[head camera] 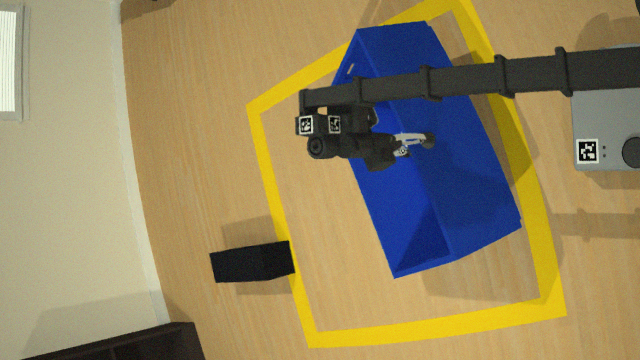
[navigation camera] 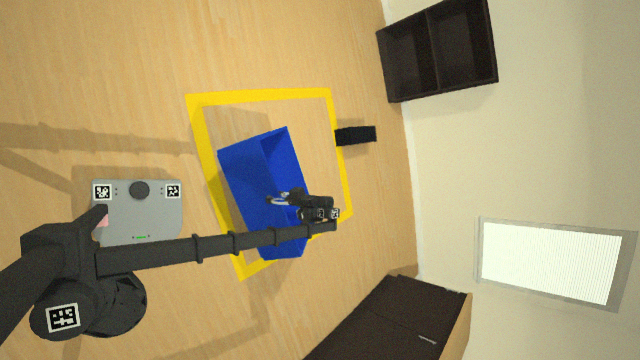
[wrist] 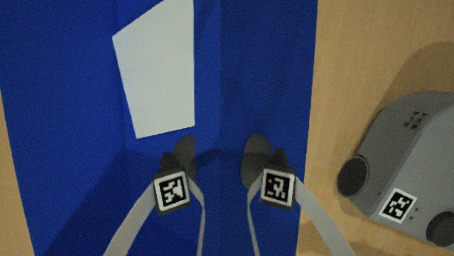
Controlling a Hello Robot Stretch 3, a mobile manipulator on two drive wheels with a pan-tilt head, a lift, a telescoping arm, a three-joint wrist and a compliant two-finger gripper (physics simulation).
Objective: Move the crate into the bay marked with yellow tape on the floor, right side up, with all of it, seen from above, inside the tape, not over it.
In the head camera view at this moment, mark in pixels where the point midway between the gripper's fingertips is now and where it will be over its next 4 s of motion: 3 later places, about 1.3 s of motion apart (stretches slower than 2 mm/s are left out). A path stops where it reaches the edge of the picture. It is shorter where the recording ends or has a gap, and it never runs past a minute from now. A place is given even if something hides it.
My gripper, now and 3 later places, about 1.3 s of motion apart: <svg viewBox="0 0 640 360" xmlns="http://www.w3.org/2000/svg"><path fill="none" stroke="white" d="M423 145L442 145L455 145L430 146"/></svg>
